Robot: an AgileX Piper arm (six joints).
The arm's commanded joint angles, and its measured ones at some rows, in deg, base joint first. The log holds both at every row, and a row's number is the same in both.
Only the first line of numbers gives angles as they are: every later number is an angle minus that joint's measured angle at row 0.
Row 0, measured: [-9.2 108.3 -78.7 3.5 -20.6 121.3]
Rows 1 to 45, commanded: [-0.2 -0.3 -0.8 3.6 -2.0 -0.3]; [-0.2 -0.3 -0.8 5.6 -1.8 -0.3]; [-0.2 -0.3 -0.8 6.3 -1.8 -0.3]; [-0.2 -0.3 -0.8 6.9 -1.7 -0.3]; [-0.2 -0.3 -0.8 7.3 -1.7 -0.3]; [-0.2 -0.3 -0.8 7.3 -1.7 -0.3]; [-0.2 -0.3 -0.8 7.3 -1.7 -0.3]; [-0.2 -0.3 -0.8 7.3 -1.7 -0.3]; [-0.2 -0.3 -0.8 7.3 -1.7 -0.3]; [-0.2 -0.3 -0.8 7.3 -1.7 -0.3]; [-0.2 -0.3 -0.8 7.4 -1.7 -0.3]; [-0.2 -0.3 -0.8 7.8 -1.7 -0.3]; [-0.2 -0.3 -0.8 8.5 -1.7 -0.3]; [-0.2 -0.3 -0.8 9.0 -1.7 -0.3]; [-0.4 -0.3 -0.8 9.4 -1.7 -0.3]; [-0.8 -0.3 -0.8 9.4 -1.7 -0.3]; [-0.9 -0.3 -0.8 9.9 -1.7 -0.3]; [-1.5 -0.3 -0.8 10.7 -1.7 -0.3]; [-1.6 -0.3 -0.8 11.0 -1.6 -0.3]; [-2.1 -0.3 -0.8 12.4 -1.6 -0.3]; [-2.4 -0.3 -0.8 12.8 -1.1 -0.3]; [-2.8 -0.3 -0.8 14.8 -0.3 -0.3]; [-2.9 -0.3 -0.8 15.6 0.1 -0.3]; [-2.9 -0.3 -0.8 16.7 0.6 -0.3]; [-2.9 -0.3 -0.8 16.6 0.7 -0.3]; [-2.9 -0.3 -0.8 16.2 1.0 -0.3]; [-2.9 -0.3 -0.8 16.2 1.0 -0.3]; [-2.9 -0.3 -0.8 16.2 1.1 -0.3]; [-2.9 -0.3 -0.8 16.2 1.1 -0.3]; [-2.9 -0.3 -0.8 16.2 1.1 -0.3]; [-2.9 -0.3 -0.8 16.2 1.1 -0.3]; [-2.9 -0.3 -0.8 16.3 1.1 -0.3]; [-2.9 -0.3 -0.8 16.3 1.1 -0.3]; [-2.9 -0.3 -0.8 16.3 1.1 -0.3]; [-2.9 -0.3 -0.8 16.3 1.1 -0.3]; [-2.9 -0.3 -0.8 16.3 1.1 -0.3]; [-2.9 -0.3 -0.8 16.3 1.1 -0.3]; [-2.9 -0.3 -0.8 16.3 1.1 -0.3]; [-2.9 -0.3 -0.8 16.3 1.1 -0.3]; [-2.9 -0.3 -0.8 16.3 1.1 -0.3]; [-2.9 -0.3 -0.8 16.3 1.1 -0.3]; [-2.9 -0.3 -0.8 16.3 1.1 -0.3]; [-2.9 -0.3 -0.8 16.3 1.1 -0.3]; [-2.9 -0.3 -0.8 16.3 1.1 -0.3]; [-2.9 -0.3 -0.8 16.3 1.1 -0.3]
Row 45, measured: [-2.8 0.0 0.0 16.2 2.7 0.1]
